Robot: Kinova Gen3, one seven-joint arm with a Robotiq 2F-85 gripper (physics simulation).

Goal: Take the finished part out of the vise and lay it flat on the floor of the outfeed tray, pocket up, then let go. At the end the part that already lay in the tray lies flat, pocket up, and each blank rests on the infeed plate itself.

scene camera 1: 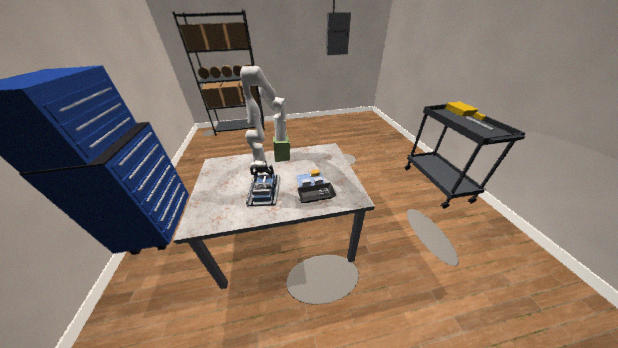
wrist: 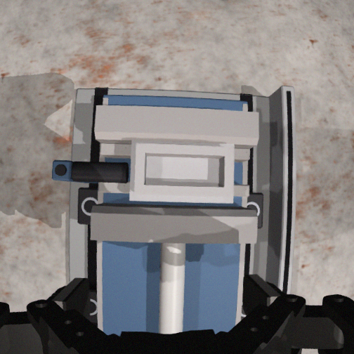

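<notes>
In the pictures: the gripper, a blue vise, a rod.
</notes>
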